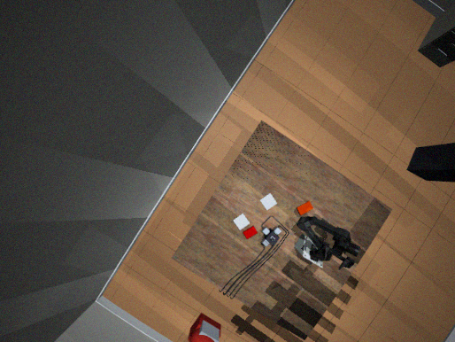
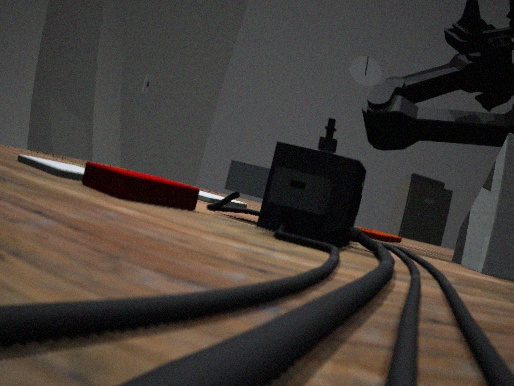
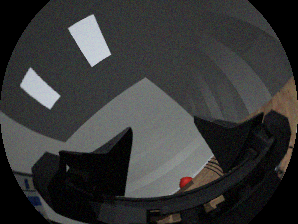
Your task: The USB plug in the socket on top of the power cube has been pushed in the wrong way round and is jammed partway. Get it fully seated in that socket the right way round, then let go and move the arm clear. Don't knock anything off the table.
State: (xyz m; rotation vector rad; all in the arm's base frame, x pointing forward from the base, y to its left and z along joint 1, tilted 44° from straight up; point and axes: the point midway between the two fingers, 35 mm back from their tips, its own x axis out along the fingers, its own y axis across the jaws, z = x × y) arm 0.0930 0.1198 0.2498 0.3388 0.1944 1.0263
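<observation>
My gripper tip is now 230 mm short of the dark USB plug, 90 mm to the right of it and 330 mm above it. Also, from my gripper tip: white flat tile: 480 mm ahead, 90 mm to the left, 420 mm below; then orange tile: 70 mm ahead, 220 mm to the right, 420 mm below; then red block: 380 mm ahead, 140 mm to the left, 420 mm below.
</observation>
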